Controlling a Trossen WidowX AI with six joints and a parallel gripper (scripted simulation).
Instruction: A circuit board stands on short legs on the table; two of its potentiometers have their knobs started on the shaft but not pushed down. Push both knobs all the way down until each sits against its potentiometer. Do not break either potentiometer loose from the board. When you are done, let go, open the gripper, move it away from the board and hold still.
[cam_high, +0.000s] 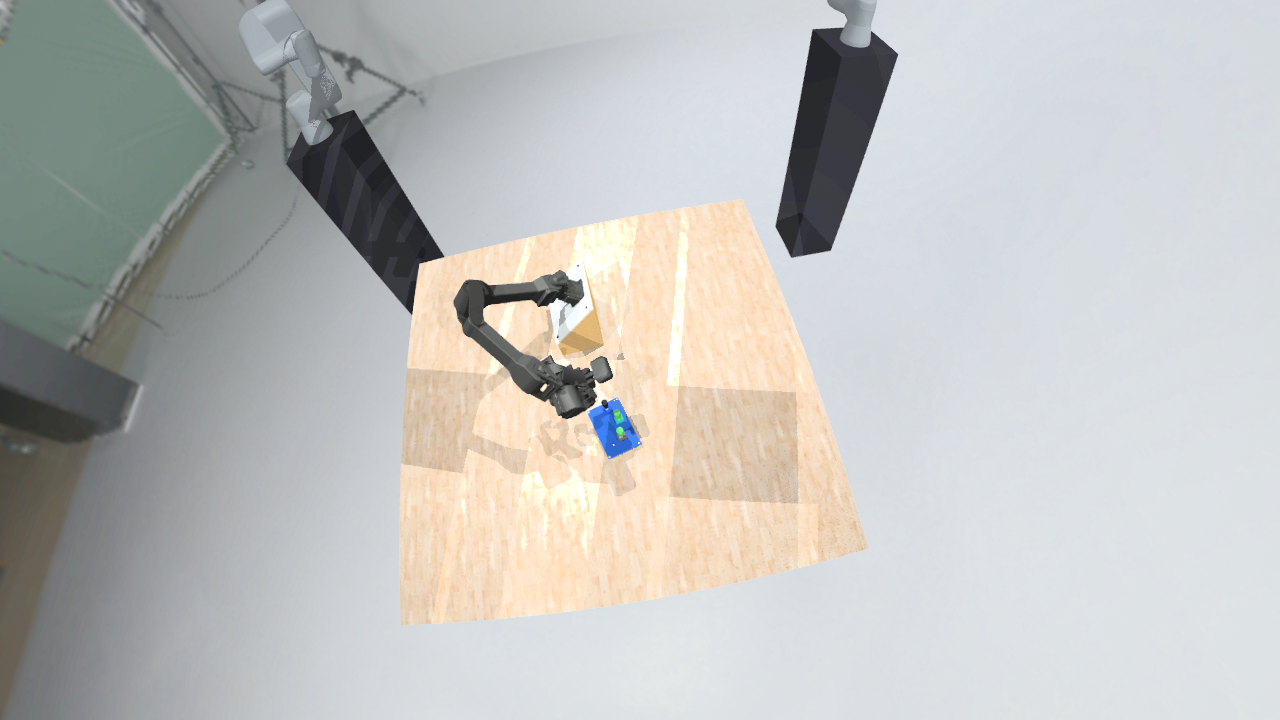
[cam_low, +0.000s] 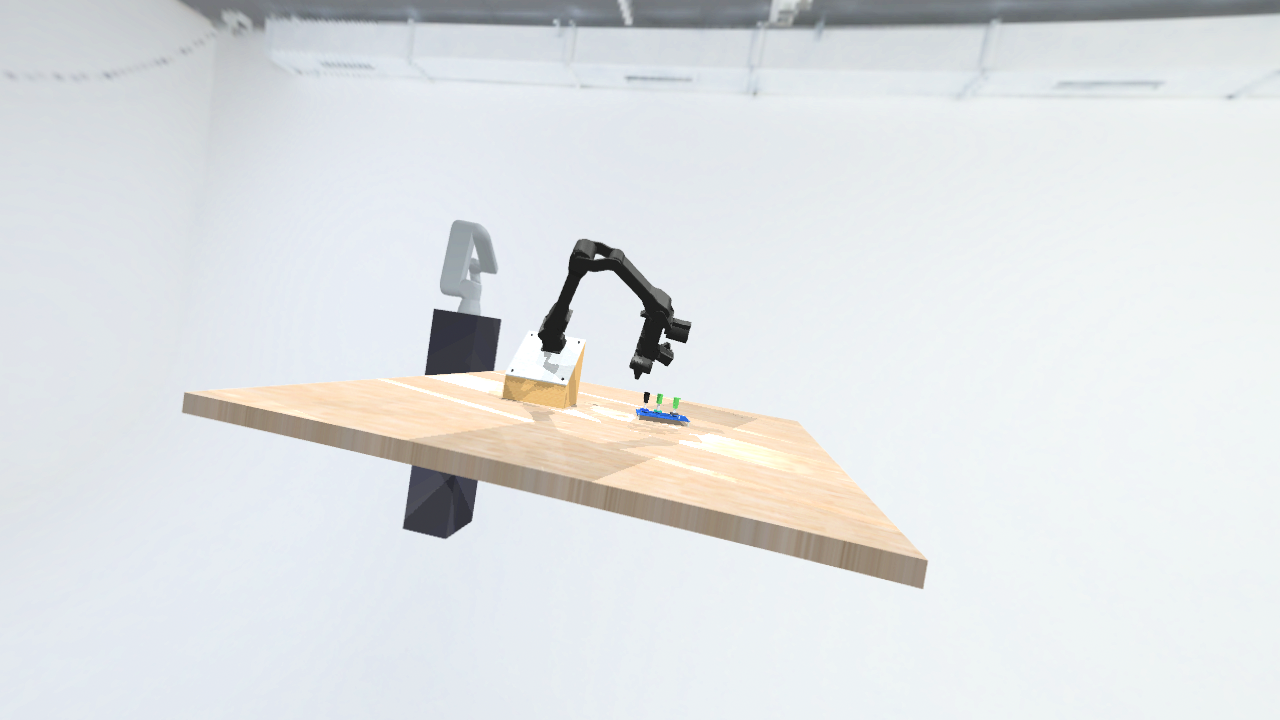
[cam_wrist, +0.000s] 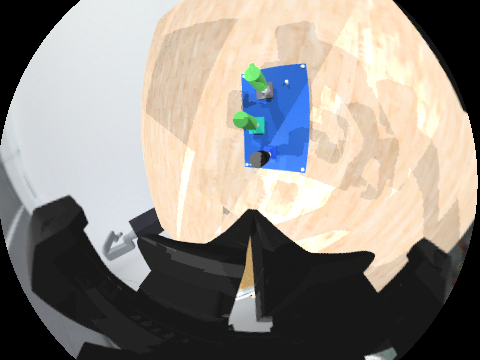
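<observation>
Now: the black knob 6 cm below my gripper tip, 4 cm ahead of it and 2 cm to the left of it. From my gripper tip the other things lie so: green knob 13 cm ahead, 5 cm below, 4 cm to the left.
</observation>
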